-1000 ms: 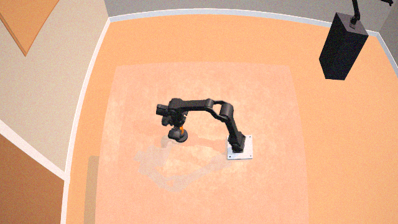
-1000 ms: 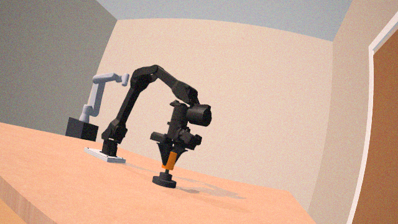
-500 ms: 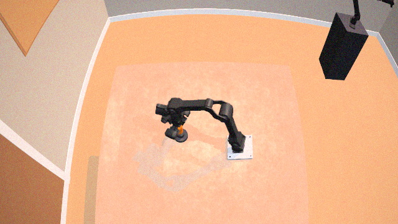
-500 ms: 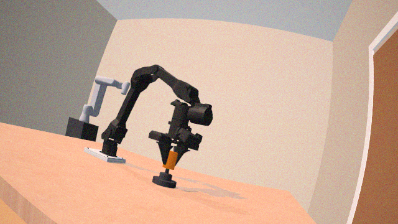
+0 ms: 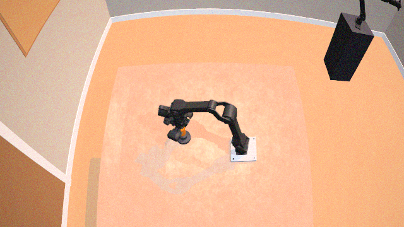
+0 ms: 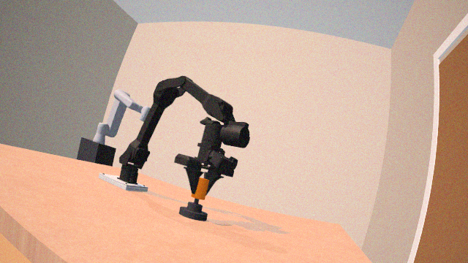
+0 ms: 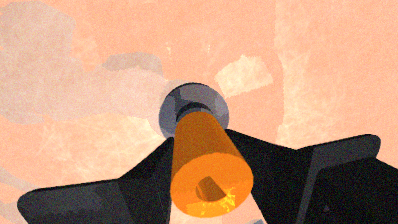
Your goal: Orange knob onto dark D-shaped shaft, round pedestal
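Now: the orange knob 20 mm above my gripper tip. Round my gripper tip: round dark pedestal (40 mm below).
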